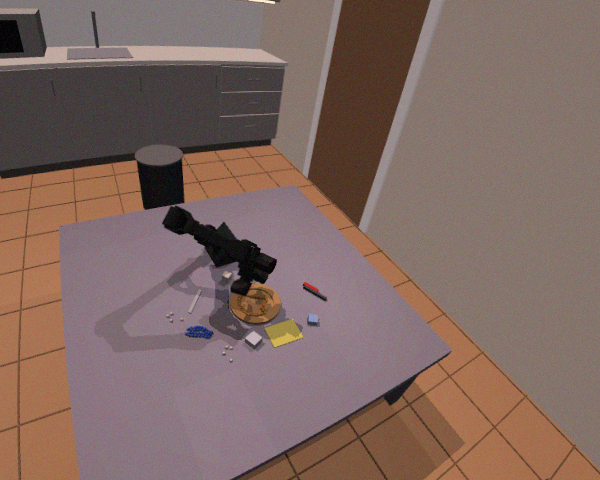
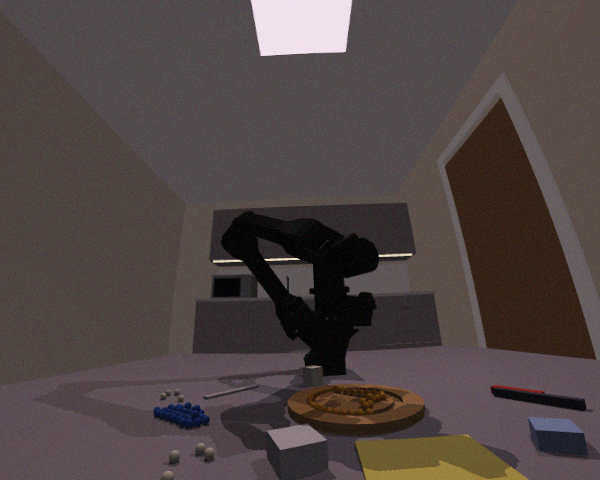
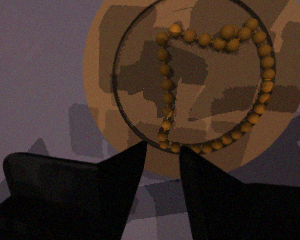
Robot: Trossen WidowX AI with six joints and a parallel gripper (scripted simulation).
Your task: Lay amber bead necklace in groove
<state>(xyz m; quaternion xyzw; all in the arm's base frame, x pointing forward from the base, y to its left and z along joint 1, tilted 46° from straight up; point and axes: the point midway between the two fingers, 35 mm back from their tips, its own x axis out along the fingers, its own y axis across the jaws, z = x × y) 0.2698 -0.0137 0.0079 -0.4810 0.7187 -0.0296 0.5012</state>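
Right now the round wooden bead board is 5 cm ahead of my gripper tip, 2 cm to the left of it and 3 cm below it. The rest, counted from my gripper tip: grey block: 20 cm ahead, 8 cm to the right, 3 cm below; yellow pad: 22 cm ahead, 4 cm to the left, 4 cm below; thin rod: 7 cm behind, 18 cm to the right, 4 cm below.
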